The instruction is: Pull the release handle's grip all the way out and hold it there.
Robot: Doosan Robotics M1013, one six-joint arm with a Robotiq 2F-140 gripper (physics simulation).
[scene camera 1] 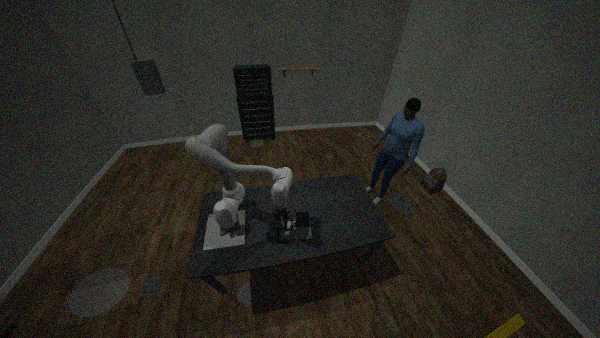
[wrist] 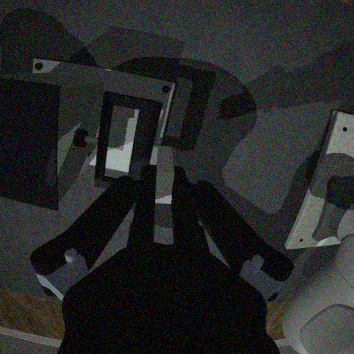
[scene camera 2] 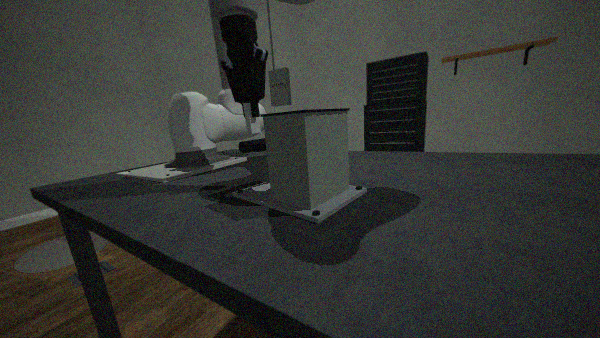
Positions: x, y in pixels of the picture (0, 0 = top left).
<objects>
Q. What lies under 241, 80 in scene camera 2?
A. My gripper.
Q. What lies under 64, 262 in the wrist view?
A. My gripper.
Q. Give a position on a bolted base plate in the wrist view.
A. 136, 85
</objects>
